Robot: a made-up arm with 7 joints. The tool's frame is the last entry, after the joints.
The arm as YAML. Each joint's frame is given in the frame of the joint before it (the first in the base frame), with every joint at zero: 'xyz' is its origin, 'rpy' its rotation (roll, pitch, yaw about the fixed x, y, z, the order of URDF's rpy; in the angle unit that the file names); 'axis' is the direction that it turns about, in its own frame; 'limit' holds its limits. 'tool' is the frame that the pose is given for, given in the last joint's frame.
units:
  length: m
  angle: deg
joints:
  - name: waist
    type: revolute
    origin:
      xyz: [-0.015, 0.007, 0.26]
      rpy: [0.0, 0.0, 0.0]
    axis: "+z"
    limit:
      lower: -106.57
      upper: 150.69
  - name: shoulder
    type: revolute
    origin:
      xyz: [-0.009, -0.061, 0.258]
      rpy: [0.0, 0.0, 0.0]
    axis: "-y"
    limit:
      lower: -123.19
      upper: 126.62
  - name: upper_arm
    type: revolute
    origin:
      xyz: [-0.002, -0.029, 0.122]
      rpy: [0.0, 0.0, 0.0]
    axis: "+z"
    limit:
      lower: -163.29
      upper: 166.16
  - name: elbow
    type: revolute
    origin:
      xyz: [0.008, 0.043, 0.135]
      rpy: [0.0, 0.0, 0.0]
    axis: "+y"
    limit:
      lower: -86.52
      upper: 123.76
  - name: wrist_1
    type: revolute
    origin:
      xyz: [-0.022, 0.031, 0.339]
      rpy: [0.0, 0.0, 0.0]
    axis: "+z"
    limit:
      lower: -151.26
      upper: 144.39
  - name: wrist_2
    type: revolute
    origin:
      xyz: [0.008, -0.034, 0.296]
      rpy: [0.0, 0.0, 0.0]
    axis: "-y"
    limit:
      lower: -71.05
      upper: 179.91
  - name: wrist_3
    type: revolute
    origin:
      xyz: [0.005, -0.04, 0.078]
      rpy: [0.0, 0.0, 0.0]
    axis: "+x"
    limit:
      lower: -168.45
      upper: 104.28
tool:
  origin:
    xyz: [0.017, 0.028, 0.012]
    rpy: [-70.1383, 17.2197, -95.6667]
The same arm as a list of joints. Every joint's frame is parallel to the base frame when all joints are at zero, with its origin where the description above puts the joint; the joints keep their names.
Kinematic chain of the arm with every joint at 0, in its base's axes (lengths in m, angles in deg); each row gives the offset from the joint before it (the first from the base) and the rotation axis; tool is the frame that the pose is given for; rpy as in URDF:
waist: xyz -0.0150 0.0070 0.2600 axis +z
shoulder: xyz -0.0090 -0.0610 0.2580 axis -y
upper_arm: xyz -0.0020 -0.0290 0.1220 axis +z
elbow: xyz 0.0080 0.0430 0.1350 axis +y
wrist_1: xyz -0.0220 0.0310 0.3390 axis +z
wrist_2: xyz 0.0080 -0.0340 0.2960 axis -y
wrist_3: xyz 0.0050 -0.0400 0.0780 axis +x
tool: xyz 0.0170 0.0280 0.0120 rpy -70.14 17.22 -95.67
Joint limits (deg, base to tool): -106.57..150.69 -123.19..126.62 -163.29..166.16 -86.52..123.76 -151.26..144.39 -71.05..179.91 -168.45..104.28

